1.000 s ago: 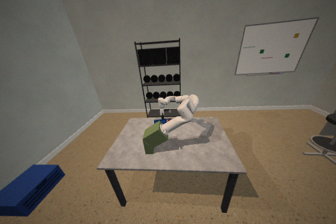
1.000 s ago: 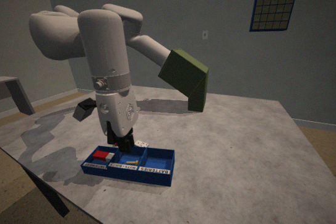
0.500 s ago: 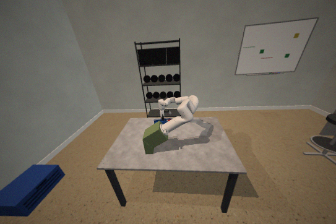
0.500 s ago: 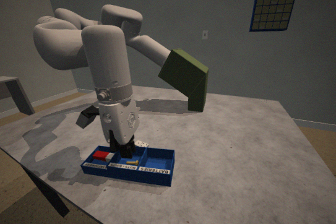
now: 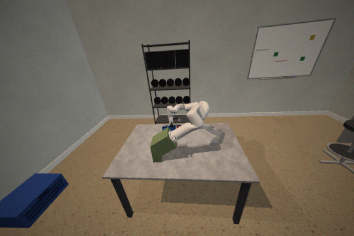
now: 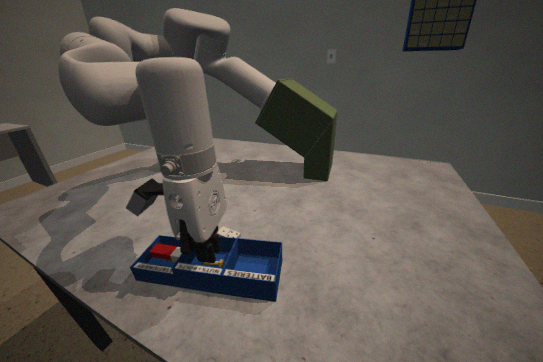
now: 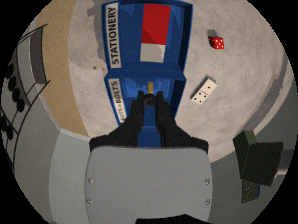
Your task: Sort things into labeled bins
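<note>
Now: the black nut 20 mm below my hand. From my hand the other things lie so: blue bin 30 mm below, 10 mm ahead; brass bolt 40 mm below, 10 mm to the left; red-and-white eraser 80 mm to the right, 30 mm below, 10 mm ahead.
</note>
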